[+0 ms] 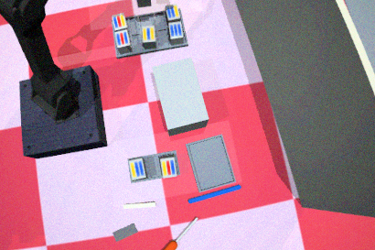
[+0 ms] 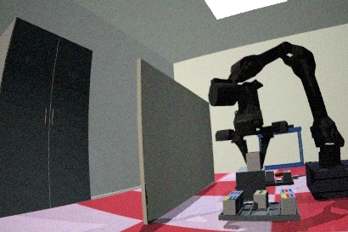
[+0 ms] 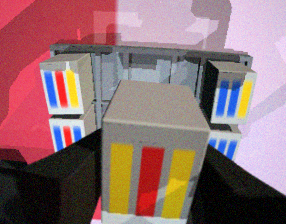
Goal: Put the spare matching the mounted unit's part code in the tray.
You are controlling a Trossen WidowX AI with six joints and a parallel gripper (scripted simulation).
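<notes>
My gripper tip is 43 cm to the left of the grey tray, 13 cm above it and 4 cm short of it. Round my gripper tip: tall black panel (27 cm to the right, 26 cm ahead, 9 cm above); then plain grey box (25 cm to the right, 9 cm below, 2 cm ahead); then holder (40 cm to the right, 13 cm below, 10 cm behind).
</notes>
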